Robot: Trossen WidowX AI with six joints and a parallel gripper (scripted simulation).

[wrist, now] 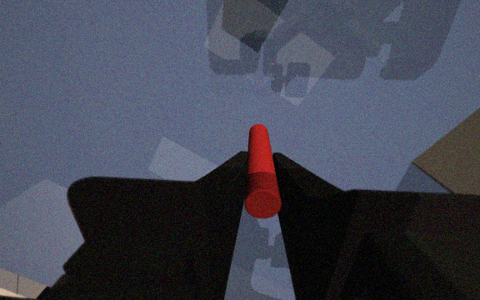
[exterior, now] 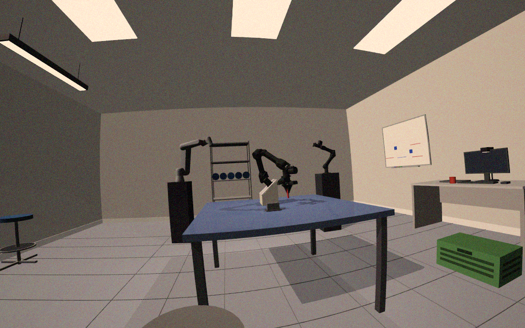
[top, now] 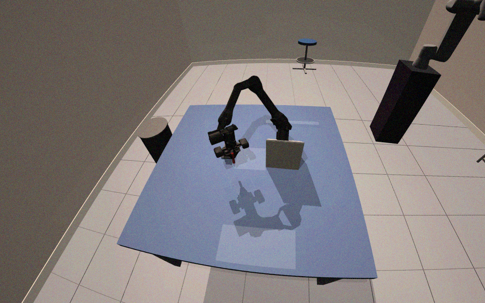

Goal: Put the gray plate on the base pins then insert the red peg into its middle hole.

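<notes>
My gripper tip is 150 mm to the left of the gray plate, 90 mm short of it and 70 mm above it. Round my gripper tip: base: 150 mm to the right, 110 mm below, 90 mm ahead; red peg: right at my gripper tip.
</notes>
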